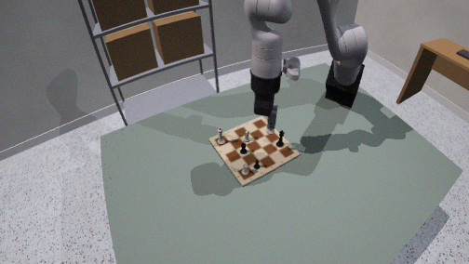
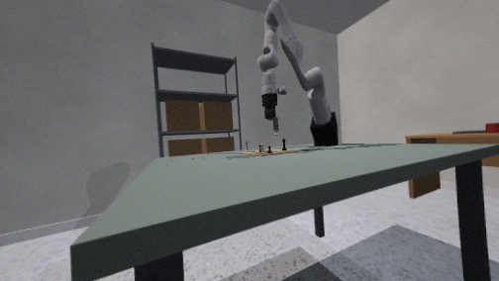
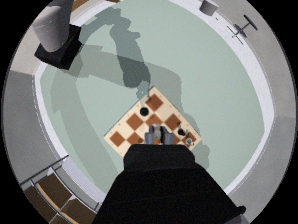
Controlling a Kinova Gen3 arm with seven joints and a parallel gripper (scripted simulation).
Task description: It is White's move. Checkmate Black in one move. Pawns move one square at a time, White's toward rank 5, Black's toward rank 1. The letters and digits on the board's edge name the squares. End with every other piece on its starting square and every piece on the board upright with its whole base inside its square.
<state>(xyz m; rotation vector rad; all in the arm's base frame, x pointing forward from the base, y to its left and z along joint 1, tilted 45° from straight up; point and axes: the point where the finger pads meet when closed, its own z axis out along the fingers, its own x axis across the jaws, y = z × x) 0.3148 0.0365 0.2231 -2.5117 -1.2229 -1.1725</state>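
Right now my hand is 40 mm past the tall black piece, 10 mm to the left of it and 90 mm above it. Also, from my hand: chessboard (40 mm ahead, 20 mm to the right, 120 mm below).
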